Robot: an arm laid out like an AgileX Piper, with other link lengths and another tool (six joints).
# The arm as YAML. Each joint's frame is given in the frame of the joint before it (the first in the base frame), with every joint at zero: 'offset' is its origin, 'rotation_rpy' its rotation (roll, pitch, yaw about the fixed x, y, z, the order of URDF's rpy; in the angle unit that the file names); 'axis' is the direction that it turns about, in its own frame. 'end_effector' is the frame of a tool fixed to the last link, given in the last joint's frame.
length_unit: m
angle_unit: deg
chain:
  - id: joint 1
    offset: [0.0, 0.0, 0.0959]
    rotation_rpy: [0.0, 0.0, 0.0]
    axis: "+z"
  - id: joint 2
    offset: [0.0, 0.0, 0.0]
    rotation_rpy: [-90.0, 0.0, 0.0]
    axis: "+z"
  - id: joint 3
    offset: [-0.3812, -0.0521, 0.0]
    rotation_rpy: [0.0, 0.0, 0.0]
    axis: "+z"
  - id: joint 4
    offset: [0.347, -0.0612, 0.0]
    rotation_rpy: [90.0, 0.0, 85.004]
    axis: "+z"
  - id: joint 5
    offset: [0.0, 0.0, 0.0]
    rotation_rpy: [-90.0, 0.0, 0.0]
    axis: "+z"
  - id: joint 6
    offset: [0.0, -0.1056, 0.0]
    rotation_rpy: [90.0, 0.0, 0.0]
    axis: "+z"
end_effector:
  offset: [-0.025, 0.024, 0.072]
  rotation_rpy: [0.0, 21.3, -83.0]
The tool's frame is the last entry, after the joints.
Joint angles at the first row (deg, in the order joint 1, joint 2, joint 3, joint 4, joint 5, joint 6):
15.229 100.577 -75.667 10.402 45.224 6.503
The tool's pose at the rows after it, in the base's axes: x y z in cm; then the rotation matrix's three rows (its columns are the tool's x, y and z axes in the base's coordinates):
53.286 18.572 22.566; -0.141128 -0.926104 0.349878; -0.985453 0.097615 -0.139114; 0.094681 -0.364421 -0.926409
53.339 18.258 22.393; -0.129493 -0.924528 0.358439; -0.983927 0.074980 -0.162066; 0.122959 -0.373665 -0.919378
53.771 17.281 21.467; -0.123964 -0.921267 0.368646; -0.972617 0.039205 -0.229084; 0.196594 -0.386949 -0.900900
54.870 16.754 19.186; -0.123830 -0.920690 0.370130; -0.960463 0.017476 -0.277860; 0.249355 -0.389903 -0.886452
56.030 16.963 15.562; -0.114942 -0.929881 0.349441; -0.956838 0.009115 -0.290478; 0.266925 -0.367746 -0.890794
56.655 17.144 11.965; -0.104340 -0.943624 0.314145; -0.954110 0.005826 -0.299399; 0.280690 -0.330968 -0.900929
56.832 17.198 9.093; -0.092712 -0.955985 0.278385; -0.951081 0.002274 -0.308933; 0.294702 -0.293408 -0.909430
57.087 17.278 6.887; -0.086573 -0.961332 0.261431; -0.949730 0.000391 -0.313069; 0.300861 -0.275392 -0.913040
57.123 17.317 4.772; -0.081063 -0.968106 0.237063; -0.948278 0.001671 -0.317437; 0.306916 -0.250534 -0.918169
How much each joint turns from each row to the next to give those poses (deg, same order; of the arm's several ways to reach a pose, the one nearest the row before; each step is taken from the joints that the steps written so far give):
0.000 0.000 0.000 -0.568 0.000 -0.589
0.000 0.060 0.002 -1.810 0.000 -0.117
0.000 0.722 -0.001 -5.357 -0.208 1.576
0.000 2.482 -0.001 -3.967 -1.754 1.569
0.000 3.960 0.000 -0.649 -2.391 0.194
0.000 3.714 0.000 0.004 -1.390 0.053
0.001 2.846 0.001 0.000 -0.499 0.001
-0.001 2.279 -0.002 0.000 -1.169 -0.001
0.000 2.114 0.001 0.167 -0.627 0.058

